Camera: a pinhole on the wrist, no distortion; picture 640 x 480 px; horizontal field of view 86.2 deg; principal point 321.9 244.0 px. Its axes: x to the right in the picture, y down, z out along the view. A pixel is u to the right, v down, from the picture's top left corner.
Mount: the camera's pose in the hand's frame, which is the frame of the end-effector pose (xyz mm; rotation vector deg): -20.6 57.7 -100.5 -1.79 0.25 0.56
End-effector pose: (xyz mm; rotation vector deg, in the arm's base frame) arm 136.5 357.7 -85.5 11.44 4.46 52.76
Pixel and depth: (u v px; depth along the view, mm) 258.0 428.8 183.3
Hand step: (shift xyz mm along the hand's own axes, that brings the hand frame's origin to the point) -55.1 162.1 79.8
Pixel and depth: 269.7 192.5 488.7
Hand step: -92.4 -1.3 390.6
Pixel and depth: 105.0 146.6 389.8
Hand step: -265.1 -43.5 293.7
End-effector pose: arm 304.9 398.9 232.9 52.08 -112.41 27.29
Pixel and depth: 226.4 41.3 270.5
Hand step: -93.4 -94.8 175.2
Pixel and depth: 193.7 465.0 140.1
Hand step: -73.4 152.1 36.9
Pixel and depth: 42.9 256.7 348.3
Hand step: -303.4 78.8 248.5
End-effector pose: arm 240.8 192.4 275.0 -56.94 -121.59 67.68
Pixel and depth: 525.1 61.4 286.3
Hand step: 152.2 -84.5 189.7
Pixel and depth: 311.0 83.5 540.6
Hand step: -33.1 -179.2 447.8
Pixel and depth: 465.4 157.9 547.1
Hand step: 212.6 -60.6 449.6
